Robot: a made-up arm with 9 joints. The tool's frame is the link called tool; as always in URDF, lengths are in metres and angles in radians.
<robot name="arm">
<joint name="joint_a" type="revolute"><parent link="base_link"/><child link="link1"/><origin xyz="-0.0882 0.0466 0.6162" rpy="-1.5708 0 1.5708"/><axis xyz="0 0 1"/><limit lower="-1.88" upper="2.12"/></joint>
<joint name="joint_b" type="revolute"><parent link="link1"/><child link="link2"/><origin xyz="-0.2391 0.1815 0.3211" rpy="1.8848 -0.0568 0.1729"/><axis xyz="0 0 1"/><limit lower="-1.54" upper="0.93"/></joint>
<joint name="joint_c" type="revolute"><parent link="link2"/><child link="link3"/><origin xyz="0.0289 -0.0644 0.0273" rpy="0.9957 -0.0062 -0.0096"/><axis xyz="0 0 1"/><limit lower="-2.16" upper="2.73"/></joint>
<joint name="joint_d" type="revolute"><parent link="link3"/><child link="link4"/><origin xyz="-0.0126 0.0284 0.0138" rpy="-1.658 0.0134 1.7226"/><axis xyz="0 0 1"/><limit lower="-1.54" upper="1.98"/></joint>
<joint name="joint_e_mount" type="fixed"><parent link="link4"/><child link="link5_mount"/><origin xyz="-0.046 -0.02 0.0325"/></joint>
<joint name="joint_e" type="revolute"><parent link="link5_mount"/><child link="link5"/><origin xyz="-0.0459 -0.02 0.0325" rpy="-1.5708 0 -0.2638"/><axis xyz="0 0 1"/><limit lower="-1.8" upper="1.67"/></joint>
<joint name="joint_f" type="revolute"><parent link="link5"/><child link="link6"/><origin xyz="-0.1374 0.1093 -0.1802" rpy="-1.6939 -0.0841 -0.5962"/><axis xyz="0 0 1"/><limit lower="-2.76" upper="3.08"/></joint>
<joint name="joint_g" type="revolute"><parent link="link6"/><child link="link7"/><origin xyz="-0.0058 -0.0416 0.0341" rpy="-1.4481 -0.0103 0.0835"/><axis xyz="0 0 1"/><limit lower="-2.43" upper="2.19"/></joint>
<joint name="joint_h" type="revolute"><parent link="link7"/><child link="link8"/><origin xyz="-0.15 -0.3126 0.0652" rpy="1.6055 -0.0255 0.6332"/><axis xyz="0 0 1"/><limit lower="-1.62" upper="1.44"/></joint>
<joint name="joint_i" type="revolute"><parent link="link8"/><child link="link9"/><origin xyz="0.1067 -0.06 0.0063" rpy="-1.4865 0.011 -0.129"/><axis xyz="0 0 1"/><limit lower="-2.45" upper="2.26"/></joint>
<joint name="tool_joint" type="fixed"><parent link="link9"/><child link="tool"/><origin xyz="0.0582 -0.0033 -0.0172" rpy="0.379 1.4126 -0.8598"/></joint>
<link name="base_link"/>
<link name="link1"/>
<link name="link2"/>
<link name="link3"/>
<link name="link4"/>
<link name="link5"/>
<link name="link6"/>
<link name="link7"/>
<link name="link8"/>
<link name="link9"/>
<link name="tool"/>
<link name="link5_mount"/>
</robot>
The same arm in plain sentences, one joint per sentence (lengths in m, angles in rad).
The arm has nine revolute joints in a row. What follows holds with every joint at zero, and every direction is one of the base frame's. Joint 1 lies 0.0882 m along -x and 0.0466 m along +y and 0.6162 m along +z from the base frame's origin and turns about -x, from -1.88 to 2.12 rad. Joint 2 lies 0.3211 m along -x and 0.2391 m along -y and 0.1815 m along -z from joint 1 and turns about the direction (0.308399, 0.1809, 0.933898), from -1.54 to 0.93 rad. Joint 3 lies 0.0679 m along +x and 0.0334 m along +y and 0.0003 m along +z from joint 2 and turns about the direction (0.965133, 0.087203, 0.246808), from -2.16 to 2.73 rad. Joint 4 lies 0.0066 m along +x and 0.0069 m along -y and 0.0326 m along +z from joint 3 and turns about the direction (0.0001, -1, 0), from -1.54 to 1.98 rad. Joint 5 lies 0.0626 m along +x and 0.065 m along -y and 0.0783 m along -z from joint 4 and turns about the direction (-1, -0.0001, 0), from -1.8 to 1.67 rad. Joint 6 lies 0.1802 m along +x and 0.1093 m along +y and 0.1374 m along -z from joint 5 and turns about the direction (0.122302, 0.815415, 0.56581), from -2.76 to 3.08 rad. Joint 7 lies 0.0365 m along -x and 0.0372 m along +y and 0.0145 m along +z from joint 6 and turns about the direction (1, 0.0001, 0), from -2.43 to 2.19 rad. Joint 8 lies 0.0651 m along +x and 0.3429 m along +y and 0.0514 m along +z from joint 7 and turns about the direction (-0.0348, 0.3338, 0.942001), from -1.62 to 1.44 rad. Joint 9 lies 0.0574 m along -x and 0.1006 m along -y and 0.0402 m along +z from joint 8 and turns about the direction (0.987512, -0.058201, 0.146402), from -2.45 to 2.26 rad. The tool frame, which is the frame that the pose is given for, lies 0.0234 m along -x and 0.0528 m along -y and 0.0191 m along +z from joint 9; its axes are the base frame's turned by roll 0.0001, pitch 0.0001 and yaw -3.1415 rad (as in URDF: about the fixed x, then y, then z).
